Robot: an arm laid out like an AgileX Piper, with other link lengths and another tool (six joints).
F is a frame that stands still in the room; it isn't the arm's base.
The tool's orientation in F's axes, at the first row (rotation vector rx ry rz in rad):
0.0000 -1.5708 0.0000
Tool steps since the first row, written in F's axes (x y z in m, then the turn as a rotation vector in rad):
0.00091 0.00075 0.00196 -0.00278 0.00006 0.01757
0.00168 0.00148 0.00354 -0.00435 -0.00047 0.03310
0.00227 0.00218 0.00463 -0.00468 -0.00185 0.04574
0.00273 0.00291 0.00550 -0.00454 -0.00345 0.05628
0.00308 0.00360 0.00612 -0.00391 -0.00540 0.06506
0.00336 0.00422 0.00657 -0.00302 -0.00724 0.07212
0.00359 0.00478 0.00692 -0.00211 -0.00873 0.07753
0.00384 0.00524 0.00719 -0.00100 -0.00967 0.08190
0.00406 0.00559 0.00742 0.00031 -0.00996 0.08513
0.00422 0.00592 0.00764 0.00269 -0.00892 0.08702
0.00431 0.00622 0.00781 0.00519 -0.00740 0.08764
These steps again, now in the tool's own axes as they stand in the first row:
0.00196 0.00075 -0.00091 0.01757 0.00006 0.00278
0.00354 0.00148 -0.00168 0.03310 -0.00047 0.00435
0.00463 0.00218 -0.00227 0.04574 -0.00185 0.00468
0.00550 0.00291 -0.00273 0.05628 -0.00345 0.00454
0.00612 0.00360 -0.00308 0.06506 -0.00540 0.00391
0.00657 0.00422 -0.00336 0.07212 -0.00724 0.00302
0.00692 0.00478 -0.00359 0.07753 -0.00873 0.00211
0.00719 0.00524 -0.00384 0.08190 -0.00967 0.00100
0.00742 0.00559 -0.00406 0.08513 -0.00996 -0.00031
0.00764 0.00592 -0.00422 0.08702 -0.00892 -0.00269
0.00781 0.00622 -0.00431 0.08764 -0.00740 -0.00519

